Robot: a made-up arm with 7 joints.
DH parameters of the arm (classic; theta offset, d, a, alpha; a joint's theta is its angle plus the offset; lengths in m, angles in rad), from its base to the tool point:
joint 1: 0 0.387 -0.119 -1.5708
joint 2: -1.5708 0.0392 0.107 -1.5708
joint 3: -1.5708 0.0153 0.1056 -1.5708
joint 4: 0 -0.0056 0.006 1.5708
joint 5: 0 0.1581 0.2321 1.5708
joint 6: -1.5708 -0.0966 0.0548 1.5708
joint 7: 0 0.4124 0.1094 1.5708
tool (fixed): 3.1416 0.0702 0 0
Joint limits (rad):
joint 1: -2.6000..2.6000
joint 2: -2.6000..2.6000
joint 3: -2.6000..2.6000
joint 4: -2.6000..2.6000
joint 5: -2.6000..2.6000
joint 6: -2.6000..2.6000
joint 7: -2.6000..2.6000
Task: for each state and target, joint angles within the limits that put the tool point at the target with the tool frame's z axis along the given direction. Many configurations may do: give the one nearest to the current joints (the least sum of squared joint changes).
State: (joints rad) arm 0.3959 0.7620 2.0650 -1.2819 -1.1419 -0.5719 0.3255
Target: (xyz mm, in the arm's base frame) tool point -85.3 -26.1 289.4 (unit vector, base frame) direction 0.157 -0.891 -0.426
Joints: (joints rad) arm 0.4052 0.0004 2.6000 -0.7085 -0.5453 -0.3641 0.5711
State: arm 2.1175 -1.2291 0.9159 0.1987 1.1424 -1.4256 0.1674
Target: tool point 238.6 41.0 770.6 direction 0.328 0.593 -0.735
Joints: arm 1.8182 -1.4086 0.6258 -0.6903 1.2404 -1.5093 0.5537
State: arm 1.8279 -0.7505 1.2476 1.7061 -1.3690 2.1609 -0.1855
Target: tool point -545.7 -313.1 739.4 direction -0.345 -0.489 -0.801
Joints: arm 1.8570 -0.6866 1.7574 1.9658 -2.1578 2.1652 -0.2204
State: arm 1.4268 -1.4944 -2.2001 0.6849 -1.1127 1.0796 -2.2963
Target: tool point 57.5 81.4 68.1 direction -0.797 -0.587 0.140
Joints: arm 1.3528 -1.7488 -1.6424 0.4690 -0.8484 1.6730 -1.7722
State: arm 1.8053 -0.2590 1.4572 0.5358 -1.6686 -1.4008 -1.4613
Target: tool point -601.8 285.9 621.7 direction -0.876 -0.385 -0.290
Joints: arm 1.8671 0.3224 0.8854 0.3566 -1.5873 -1.4503 -1.2037
